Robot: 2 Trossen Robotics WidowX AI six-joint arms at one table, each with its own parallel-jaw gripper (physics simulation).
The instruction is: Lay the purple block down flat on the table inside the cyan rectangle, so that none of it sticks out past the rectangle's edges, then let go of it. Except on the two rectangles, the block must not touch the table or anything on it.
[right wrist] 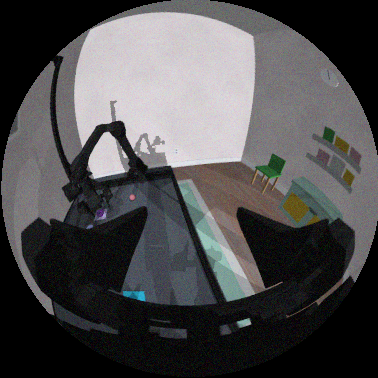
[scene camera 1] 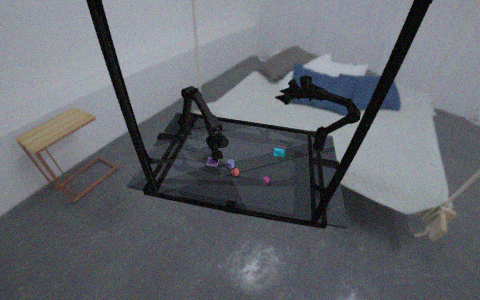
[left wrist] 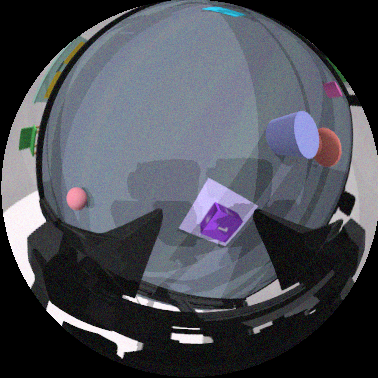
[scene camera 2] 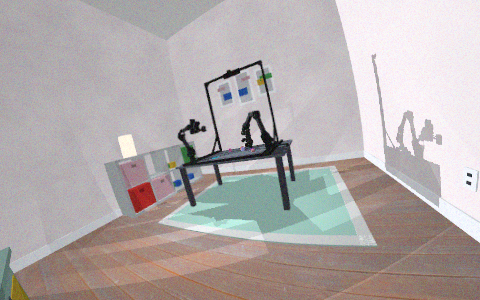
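Where they show: left gripper, fingertip midpoint: (right wrist: pixel 101 212) (left wrist: pixel 209 213) (scene camera 2: pixel 250 148); right gripper, fingertip midpoint: (right wrist: pixel 192 211) (scene camera 1: pixel 277 94) (scene camera 2: pixel 202 131); left arm's base, link origin: (right wrist: pixel 142 177) (scene camera 1: pixel 185 130) (scene camera 2: pixel 269 148); right arm's base, link origin: (scene camera 1: pixel 318 147) (scene camera 2: pixel 192 160).
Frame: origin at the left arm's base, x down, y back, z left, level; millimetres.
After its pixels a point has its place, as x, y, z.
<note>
The purple block (scene camera 1: pixel 213 161) @[2, -107, -350] (left wrist: pixel 221 223) @[0, -111, -334] (right wrist: pixel 100 213) @[4, -122, -331], with white marks on its faces, rests on the lilac rectangle (left wrist: pixel 207 190) @[18, -140, -321]. The cyan rectangle (scene camera 1: pixel 279 152) @[18, -547, -389] (left wrist: pixel 223 11) (right wrist: pixel 134 295) @[18, -531, -374] lies farther right on the table in scene camera 1, with no block on it. My left gripper (scene camera 1: pixel 216 156) @[-1, -124, -322] (left wrist: pixel 209 213) @[-1, -124, -322] is open and empty, pointing down above the purple block, which shows between its fingertips in the left wrist view. My right gripper (scene camera 1: pixel 281 96) @[-301, -584, -186] (right wrist: pixel 192 211) @[-301, -584, -186] is open and empty, raised high beyond the cyan rectangle. Small details are blurred in scene camera 2.
A periwinkle cylinder (scene camera 1: pixel 230 163) @[-22, -194, -418] (left wrist: pixel 292 135) @[-20, -196, -385] stands close beside the lilac rectangle, with a red ball (scene camera 1: pixel 235 172) @[-21, -199, -494] (left wrist: pixel 331 147) @[-24, -200, -458] near it. A magenta cylinder (scene camera 1: pixel 266 180) @[-19, -345, -603] (left wrist: pixel 332 89) stands farther off. A pink ball (left wrist: pixel 76 198) @[-5, -138, -153] (right wrist: pixel 132 197) @[-3, -149, -141] lies on the block's other side.
</note>
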